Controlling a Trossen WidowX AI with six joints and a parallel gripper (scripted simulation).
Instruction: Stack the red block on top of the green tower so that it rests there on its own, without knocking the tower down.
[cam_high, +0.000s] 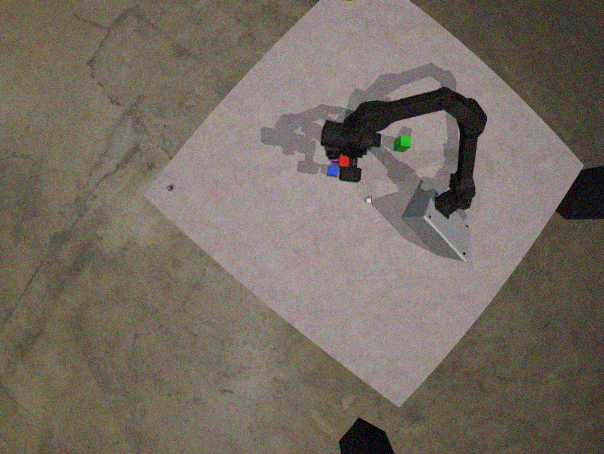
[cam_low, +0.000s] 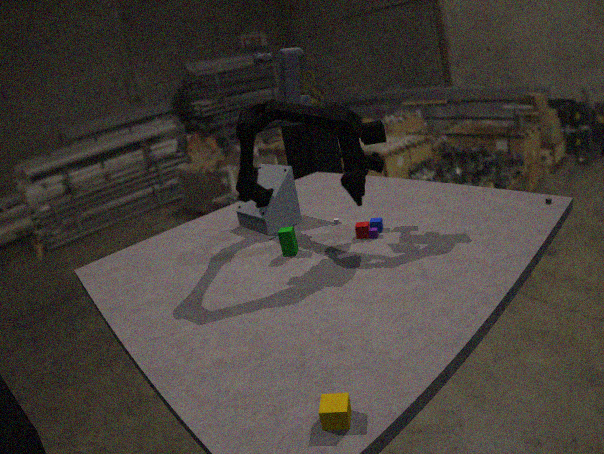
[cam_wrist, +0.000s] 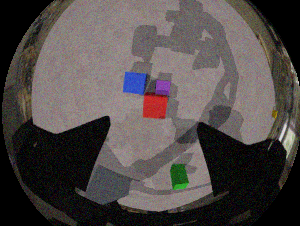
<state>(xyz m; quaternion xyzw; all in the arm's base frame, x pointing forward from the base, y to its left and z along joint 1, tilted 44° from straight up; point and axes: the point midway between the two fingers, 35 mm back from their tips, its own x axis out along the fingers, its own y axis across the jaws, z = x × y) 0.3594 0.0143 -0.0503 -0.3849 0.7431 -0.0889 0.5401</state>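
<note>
The red block is 9 cm below my gripper tip, 1 cm to the right of it and 1 cm behind it. Also, from my gripper tip: small white object: 16 cm behind, 10 cm below, 6 cm to the left; then purple block: 10 cm below, 3 cm ahead; then blue block: 9 cm below, 4 cm to the left, 1 cm ahead.
</note>
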